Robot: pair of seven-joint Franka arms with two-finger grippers.
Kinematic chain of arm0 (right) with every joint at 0, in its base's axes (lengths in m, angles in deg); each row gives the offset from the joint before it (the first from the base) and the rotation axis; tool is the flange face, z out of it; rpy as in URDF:
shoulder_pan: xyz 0 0 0.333 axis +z
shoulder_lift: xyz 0 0 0 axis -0.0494 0.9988 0
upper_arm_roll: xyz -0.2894 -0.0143 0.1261 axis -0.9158 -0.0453 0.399
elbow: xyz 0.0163 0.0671 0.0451 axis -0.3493 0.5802 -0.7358
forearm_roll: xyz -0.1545 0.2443 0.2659 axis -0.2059 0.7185 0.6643
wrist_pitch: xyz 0 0 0 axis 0.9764 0.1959 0.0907
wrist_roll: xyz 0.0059 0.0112 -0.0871 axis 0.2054 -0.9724 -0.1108
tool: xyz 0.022 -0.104 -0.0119 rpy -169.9 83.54 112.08
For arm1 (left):
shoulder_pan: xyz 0 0 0.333 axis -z
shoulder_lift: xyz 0 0 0 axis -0.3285 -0.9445 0
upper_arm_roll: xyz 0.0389 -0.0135 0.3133 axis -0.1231 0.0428 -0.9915
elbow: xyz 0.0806 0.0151 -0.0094 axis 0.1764 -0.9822 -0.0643
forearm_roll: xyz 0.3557 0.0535 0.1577 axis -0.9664 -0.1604 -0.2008
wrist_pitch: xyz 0 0 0 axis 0.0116 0.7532 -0.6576
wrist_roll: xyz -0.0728 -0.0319 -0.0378 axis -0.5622 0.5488 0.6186
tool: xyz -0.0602 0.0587 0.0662 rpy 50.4 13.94 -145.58
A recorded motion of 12 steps. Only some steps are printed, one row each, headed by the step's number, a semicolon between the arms.
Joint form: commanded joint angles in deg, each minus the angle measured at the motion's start. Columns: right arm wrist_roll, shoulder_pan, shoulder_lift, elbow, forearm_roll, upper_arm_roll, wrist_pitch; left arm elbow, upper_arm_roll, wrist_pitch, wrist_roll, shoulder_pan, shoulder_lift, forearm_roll.
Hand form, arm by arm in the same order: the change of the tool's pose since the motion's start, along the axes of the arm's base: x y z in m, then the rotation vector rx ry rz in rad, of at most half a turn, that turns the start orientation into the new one. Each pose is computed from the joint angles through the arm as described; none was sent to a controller.
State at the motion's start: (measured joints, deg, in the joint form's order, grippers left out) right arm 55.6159 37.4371 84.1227 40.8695 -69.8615 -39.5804 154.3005; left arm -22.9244 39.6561 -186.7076 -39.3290 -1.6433 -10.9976 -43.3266
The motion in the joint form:
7: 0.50 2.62 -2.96 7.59 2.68 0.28 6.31; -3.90 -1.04 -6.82 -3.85 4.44 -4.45 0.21
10: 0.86 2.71 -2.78 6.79 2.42 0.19 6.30; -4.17 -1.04 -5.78 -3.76 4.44 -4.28 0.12
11: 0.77 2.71 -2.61 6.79 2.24 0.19 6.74; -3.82 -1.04 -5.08 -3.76 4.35 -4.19 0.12
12: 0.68 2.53 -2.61 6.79 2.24 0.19 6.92; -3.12 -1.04 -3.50 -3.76 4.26 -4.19 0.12
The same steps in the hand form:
7: -0.0424 0.0005 -0.0187 0.0328 0.0039 0.0094; -0.0165 -0.0367 -0.0723 0.0083 0.0342 0.0160
10: -0.0398 0.0035 -0.0145 0.0391 -0.0046 0.0053; -0.0193 -0.0354 -0.0742 0.0196 0.0504 0.0116
11: -0.0391 0.0041 -0.0156 0.0420 -0.0091 0.0078; -0.0187 -0.0346 -0.0714 0.0218 0.0543 0.0123
12: -0.0373 0.0033 -0.0153 0.0447 -0.0111 0.0059; -0.0183 -0.0336 -0.0682 0.0290 0.0677 0.0118

